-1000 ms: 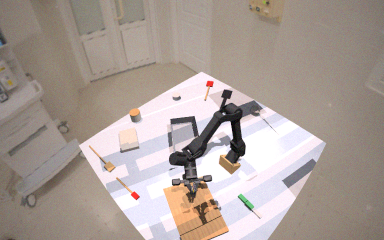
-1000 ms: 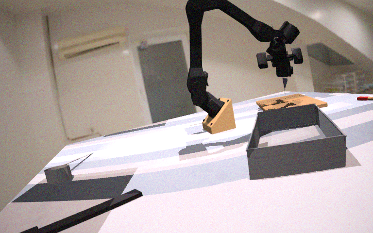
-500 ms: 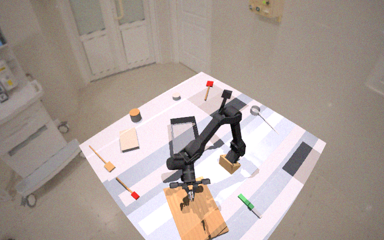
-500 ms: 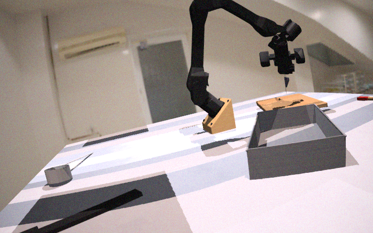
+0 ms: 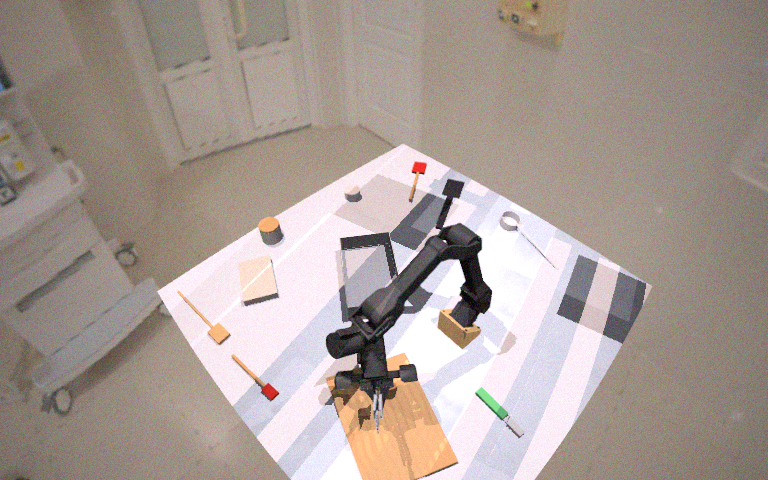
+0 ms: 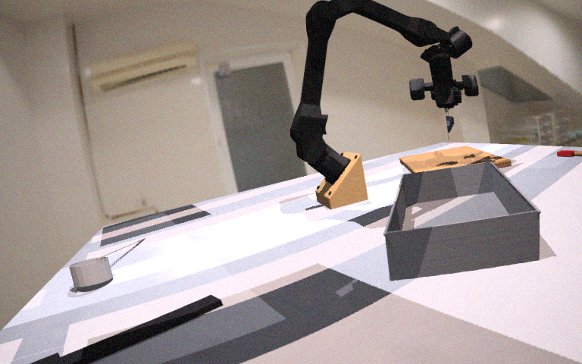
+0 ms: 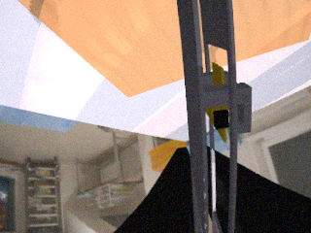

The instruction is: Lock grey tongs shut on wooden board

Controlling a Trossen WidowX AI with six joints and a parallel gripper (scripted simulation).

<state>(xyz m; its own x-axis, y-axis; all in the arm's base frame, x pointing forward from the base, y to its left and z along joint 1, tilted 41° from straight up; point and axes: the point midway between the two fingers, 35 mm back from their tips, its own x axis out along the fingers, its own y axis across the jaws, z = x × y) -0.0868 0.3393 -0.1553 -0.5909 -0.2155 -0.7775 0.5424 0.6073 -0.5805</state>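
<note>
The wooden board is 10 mm ahead of my gripper tip, 30 mm to the right of it and 140 mm below it. Also, from my gripper tip: green-handled knife 180 mm behind, 270 mm to the right, 140 mm below; then grey roasting tin 440 mm ahead, 290 mm to the right, 120 mm below; then pale block 670 mm ahead, 30 mm to the left, 140 mm below.
</note>
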